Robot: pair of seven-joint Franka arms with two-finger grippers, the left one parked.
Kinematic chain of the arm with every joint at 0, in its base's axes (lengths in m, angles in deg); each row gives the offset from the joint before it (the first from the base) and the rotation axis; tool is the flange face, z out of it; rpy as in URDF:
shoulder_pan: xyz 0 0 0.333 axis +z
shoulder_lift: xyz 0 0 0 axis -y
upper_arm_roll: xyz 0 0 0.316 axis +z
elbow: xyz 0.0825 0 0 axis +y
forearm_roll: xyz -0.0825 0 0.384 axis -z
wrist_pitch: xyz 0 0 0 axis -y
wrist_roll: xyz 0.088 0 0 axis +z
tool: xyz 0 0 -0.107 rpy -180 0 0
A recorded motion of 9 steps. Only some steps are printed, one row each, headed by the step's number.
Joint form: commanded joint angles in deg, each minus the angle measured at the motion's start. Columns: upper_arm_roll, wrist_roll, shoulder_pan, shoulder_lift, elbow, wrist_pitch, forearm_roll.
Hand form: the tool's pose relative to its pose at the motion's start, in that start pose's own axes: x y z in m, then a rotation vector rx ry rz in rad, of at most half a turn. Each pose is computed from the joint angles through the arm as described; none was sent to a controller.
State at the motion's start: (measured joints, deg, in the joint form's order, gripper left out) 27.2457 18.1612 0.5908 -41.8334 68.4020 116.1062 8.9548
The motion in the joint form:
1: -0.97 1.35 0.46 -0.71 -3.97 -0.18 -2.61
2: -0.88 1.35 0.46 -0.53 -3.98 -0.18 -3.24
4: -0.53 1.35 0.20 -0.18 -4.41 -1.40 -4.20
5: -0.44 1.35 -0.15 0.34 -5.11 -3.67 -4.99
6: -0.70 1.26 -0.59 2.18 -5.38 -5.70 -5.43
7: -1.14 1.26 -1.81 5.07 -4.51 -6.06 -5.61
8: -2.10 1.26 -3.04 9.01 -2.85 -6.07 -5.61
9: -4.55 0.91 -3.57 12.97 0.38 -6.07 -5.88
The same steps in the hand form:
1: 0.0086 0.0108 -0.0212 0.0118 0.0577 0.0107
2: 0.0095 0.0091 -0.0237 0.0204 0.0641 0.0135
4: 0.0093 0.0076 -0.0307 0.0386 0.0633 0.0196
5: 0.0067 0.0089 -0.0404 0.0538 0.0498 0.0275
6: 0.0031 0.0101 -0.0630 0.0464 0.0466 0.0336
7: -0.0046 0.0178 -0.0933 0.0154 0.0651 0.0468
8: -0.0160 0.0248 -0.1295 -0.0331 0.0858 0.0615
9: -0.0334 0.0338 -0.1503 -0.0786 0.0754 0.0928

